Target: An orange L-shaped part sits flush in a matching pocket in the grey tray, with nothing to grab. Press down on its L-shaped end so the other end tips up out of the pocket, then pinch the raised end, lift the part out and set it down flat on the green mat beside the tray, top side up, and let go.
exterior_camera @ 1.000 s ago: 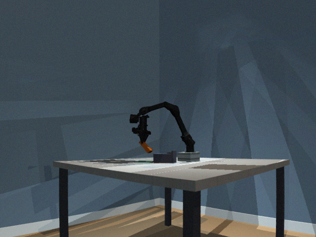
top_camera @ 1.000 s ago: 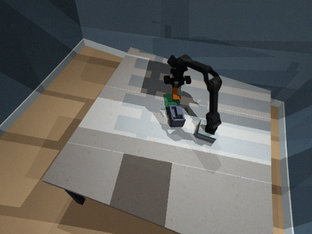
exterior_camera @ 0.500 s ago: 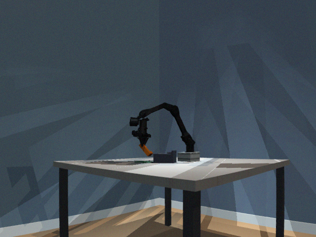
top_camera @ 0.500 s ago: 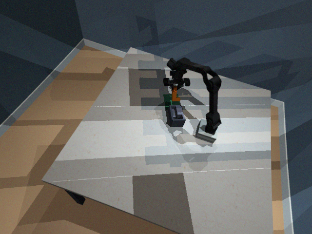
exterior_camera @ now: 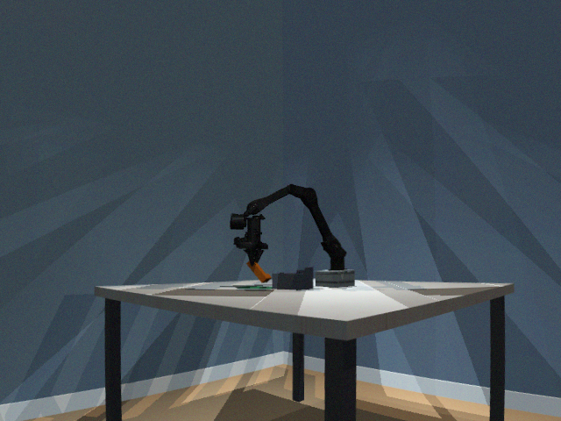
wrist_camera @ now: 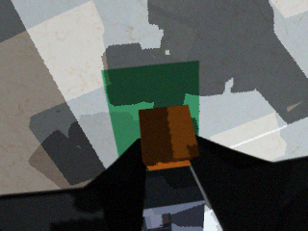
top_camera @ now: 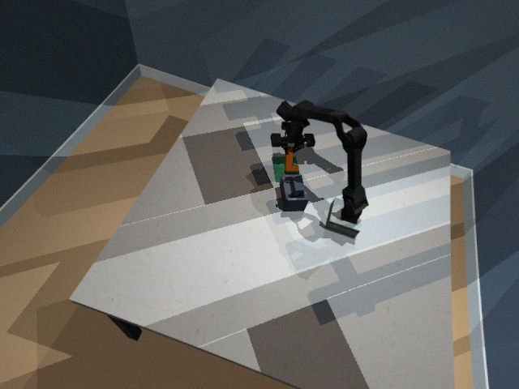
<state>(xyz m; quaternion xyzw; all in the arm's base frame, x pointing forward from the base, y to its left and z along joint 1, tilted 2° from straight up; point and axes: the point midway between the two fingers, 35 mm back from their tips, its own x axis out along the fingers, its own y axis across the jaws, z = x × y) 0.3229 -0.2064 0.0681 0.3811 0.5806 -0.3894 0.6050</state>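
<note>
Right now my gripper tip is 3 cm past the orange L-shaped part, 3 cm above it and 2 cm to the right of it. The rest, counted from my gripper tip: green mat (11 cm below, 2 cm to the left, 1 cm behind).
</note>
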